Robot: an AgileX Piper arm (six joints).
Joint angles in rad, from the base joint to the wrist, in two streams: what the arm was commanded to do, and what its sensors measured. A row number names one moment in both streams.
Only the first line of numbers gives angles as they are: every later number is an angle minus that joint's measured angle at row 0.
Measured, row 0: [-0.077, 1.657, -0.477, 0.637, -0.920, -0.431]
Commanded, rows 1 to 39: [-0.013, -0.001, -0.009, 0.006, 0.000, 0.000]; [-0.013, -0.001, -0.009, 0.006, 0.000, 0.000]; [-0.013, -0.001, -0.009, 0.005, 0.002, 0.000]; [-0.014, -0.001, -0.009, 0.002, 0.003, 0.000]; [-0.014, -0.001, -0.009, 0.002, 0.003, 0.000]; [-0.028, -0.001, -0.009, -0.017, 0.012, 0.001]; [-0.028, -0.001, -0.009, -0.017, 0.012, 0.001]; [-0.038, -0.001, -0.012, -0.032, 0.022, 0.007]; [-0.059, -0.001, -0.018, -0.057, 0.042, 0.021]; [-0.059, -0.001, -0.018, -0.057, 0.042, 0.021]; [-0.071, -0.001, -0.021, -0.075, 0.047, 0.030]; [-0.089, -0.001, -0.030, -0.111, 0.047, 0.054]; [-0.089, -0.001, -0.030, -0.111, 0.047, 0.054]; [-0.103, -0.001, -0.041, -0.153, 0.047, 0.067]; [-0.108, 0.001, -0.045, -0.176, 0.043, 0.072]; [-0.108, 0.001, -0.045, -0.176, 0.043, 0.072]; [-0.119, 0.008, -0.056, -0.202, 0.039, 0.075]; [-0.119, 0.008, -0.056, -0.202, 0.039, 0.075]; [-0.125, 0.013, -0.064, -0.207, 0.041, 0.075]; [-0.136, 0.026, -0.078, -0.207, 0.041, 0.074]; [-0.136, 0.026, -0.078, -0.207, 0.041, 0.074]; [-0.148, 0.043, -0.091, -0.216, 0.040, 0.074]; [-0.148, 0.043, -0.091, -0.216, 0.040, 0.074]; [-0.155, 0.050, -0.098, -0.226, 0.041, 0.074]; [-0.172, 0.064, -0.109, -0.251, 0.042, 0.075]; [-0.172, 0.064, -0.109, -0.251, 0.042, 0.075]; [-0.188, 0.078, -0.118, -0.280, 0.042, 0.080]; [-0.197, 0.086, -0.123, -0.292, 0.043, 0.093]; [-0.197, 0.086, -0.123, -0.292, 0.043, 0.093]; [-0.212, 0.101, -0.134, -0.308, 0.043, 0.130]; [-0.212, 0.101, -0.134, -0.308, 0.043, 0.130]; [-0.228, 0.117, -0.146, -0.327, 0.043, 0.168]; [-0.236, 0.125, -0.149, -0.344, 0.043, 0.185]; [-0.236, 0.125, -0.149, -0.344, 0.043, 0.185]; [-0.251, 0.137, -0.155, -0.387, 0.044, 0.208]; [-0.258, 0.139, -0.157, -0.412, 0.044, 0.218]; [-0.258, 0.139, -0.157, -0.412, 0.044, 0.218]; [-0.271, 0.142, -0.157, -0.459, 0.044, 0.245]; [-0.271, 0.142, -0.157, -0.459, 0.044, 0.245]
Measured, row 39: [-0.251, 0.139, -0.145, -0.384, 0.052, 0.206]
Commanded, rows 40 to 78: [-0.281, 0.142, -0.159, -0.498, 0.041, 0.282]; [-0.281, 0.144, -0.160, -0.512, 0.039, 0.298]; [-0.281, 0.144, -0.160, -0.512, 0.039, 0.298]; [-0.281, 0.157, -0.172, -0.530, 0.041, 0.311]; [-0.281, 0.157, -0.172, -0.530, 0.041, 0.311]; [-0.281, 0.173, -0.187, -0.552, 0.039, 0.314]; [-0.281, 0.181, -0.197, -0.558, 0.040, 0.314]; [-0.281, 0.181, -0.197, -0.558, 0.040, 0.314]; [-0.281, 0.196, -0.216, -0.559, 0.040, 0.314]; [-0.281, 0.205, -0.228, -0.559, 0.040, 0.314]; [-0.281, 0.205, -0.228, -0.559, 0.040, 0.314]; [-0.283, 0.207, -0.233, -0.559, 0.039, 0.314]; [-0.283, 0.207, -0.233, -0.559, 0.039, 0.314]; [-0.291, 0.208, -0.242, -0.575, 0.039, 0.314]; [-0.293, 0.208, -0.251, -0.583, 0.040, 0.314]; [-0.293, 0.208, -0.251, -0.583, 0.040, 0.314]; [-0.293, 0.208, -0.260, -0.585, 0.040, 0.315]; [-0.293, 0.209, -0.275, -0.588, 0.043, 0.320]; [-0.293, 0.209, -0.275, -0.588, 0.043, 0.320]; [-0.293, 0.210, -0.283, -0.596, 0.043, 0.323]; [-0.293, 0.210, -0.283, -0.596, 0.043, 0.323]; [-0.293, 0.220, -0.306, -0.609, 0.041, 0.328]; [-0.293, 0.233, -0.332, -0.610, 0.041, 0.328]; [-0.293, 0.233, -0.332, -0.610, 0.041, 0.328]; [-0.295, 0.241, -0.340, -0.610, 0.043, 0.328]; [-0.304, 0.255, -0.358, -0.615, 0.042, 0.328]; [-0.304, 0.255, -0.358, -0.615, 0.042, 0.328]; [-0.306, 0.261, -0.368, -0.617, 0.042, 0.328]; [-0.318, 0.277, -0.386, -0.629, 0.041, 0.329]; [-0.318, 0.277, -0.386, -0.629, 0.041, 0.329]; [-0.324, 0.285, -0.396, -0.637, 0.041, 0.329]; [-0.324, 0.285, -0.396, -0.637, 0.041, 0.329]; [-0.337, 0.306, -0.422, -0.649, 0.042, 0.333]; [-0.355, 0.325, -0.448, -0.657, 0.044, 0.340]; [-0.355, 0.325, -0.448, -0.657, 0.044, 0.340]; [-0.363, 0.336, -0.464, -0.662, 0.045, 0.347]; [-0.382, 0.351, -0.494, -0.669, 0.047, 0.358]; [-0.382, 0.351, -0.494, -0.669, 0.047, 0.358]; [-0.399, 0.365, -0.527, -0.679, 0.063, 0.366]
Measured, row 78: [-0.416, 0.352, -0.437, -0.469, 0.125, 0.359]
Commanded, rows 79 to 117: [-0.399, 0.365, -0.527, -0.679, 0.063, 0.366]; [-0.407, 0.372, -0.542, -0.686, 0.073, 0.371]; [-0.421, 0.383, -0.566, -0.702, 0.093, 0.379]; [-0.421, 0.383, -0.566, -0.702, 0.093, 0.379]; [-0.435, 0.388, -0.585, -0.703, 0.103, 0.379]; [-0.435, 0.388, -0.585, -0.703, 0.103, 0.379]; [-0.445, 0.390, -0.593, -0.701, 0.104, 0.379]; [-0.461, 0.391, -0.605, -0.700, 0.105, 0.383]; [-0.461, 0.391, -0.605, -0.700, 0.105, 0.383]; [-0.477, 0.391, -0.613, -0.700, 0.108, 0.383]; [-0.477, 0.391, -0.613, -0.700, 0.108, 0.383]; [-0.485, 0.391, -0.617, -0.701, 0.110, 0.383]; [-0.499, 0.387, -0.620, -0.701, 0.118, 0.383]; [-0.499, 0.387, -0.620, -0.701, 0.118, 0.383]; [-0.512, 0.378, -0.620, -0.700, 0.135, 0.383]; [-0.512, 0.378, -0.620, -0.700, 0.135, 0.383]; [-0.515, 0.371, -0.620, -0.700, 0.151, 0.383]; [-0.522, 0.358, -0.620, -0.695, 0.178, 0.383]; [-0.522, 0.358, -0.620, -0.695, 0.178, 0.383]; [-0.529, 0.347, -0.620, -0.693, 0.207, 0.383]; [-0.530, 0.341, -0.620, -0.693, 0.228, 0.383]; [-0.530, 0.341, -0.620, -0.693, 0.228, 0.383]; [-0.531, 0.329, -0.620, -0.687, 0.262, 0.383]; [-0.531, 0.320, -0.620, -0.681, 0.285, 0.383]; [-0.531, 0.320, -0.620, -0.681, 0.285, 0.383]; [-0.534, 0.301, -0.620, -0.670, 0.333, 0.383]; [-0.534, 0.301, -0.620, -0.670, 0.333, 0.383]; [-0.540, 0.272, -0.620, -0.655, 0.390, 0.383]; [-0.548, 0.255, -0.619, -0.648, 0.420, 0.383]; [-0.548, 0.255, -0.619, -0.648, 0.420, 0.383]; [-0.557, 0.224, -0.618, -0.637, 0.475, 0.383]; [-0.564, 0.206, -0.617, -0.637, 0.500, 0.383]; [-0.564, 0.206, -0.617, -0.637, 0.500, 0.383]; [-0.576, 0.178, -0.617, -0.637, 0.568, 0.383]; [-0.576, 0.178, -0.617, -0.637, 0.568, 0.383]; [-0.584, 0.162, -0.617, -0.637, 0.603, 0.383]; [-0.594, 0.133, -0.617, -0.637, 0.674, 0.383]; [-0.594, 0.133, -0.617, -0.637, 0.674, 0.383]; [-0.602, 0.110, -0.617, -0.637, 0.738, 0.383]
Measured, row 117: [-0.586, 0.149, -0.607, -0.631, 0.639, 0.382]
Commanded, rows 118 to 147: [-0.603, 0.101, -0.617, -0.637, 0.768, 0.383]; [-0.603, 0.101, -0.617, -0.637, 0.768, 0.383]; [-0.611, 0.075, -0.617, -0.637, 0.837, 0.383]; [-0.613, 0.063, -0.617, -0.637, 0.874, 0.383]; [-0.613, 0.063, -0.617, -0.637, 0.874, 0.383]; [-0.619, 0.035, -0.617, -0.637, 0.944, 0.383]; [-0.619, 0.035, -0.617, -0.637, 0.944, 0.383]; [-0.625, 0.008, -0.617, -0.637, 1.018, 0.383]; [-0.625, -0.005, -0.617, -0.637, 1.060, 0.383]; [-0.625, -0.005, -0.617, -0.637, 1.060, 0.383]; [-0.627, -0.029, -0.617, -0.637, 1.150, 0.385]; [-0.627, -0.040, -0.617, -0.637, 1.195, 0.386]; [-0.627, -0.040, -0.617, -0.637, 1.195, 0.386]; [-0.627, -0.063, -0.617, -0.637, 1.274, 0.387]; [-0.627, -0.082, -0.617, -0.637, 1.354, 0.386]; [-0.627, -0.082, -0.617, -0.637, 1.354, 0.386]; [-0.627, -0.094, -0.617, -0.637, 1.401, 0.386]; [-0.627, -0.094, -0.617, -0.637, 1.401, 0.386]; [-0.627, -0.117, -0.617, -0.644, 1.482, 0.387]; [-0.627, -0.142, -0.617, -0.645, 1.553, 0.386]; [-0.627, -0.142, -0.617, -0.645, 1.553, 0.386]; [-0.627, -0.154, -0.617, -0.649, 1.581, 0.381]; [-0.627, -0.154, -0.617, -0.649, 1.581, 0.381]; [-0.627, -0.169, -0.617, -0.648, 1.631, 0.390]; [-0.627, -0.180, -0.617, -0.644, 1.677, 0.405]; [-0.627, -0.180, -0.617, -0.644, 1.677, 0.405]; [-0.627, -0.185, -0.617, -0.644, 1.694, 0.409]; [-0.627, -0.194, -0.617, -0.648, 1.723, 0.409]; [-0.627, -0.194, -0.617, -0.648, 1.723, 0.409]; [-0.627, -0.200, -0.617, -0.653, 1.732, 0.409]
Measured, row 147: [-0.623, -0.180, -0.612, -0.637, 1.693, 0.403]
